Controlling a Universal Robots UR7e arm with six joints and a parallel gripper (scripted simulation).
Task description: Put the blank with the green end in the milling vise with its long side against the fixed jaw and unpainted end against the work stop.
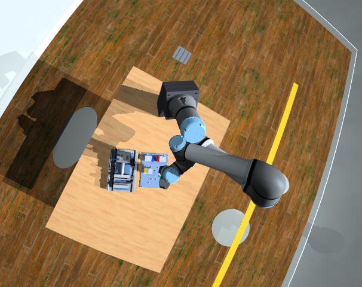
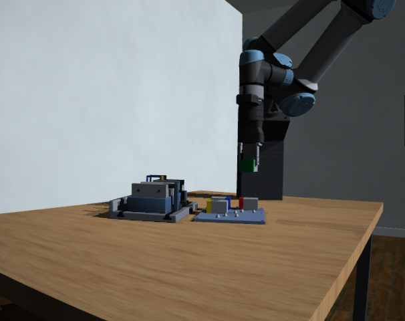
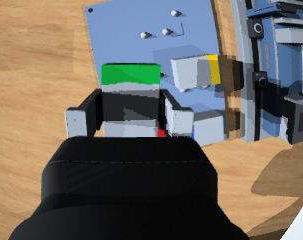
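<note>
My hand is 20 mm above the green-ended blank. Also, from my hand: red-ended blank: 80 mm behind, 50 mm to the right, 140 mm below; blue plate: 20 mm ahead, 40 mm to the right, 170 mm below; yellow-ended blank: 50 mm ahead, 80 mm to the right, 140 mm below.
</note>
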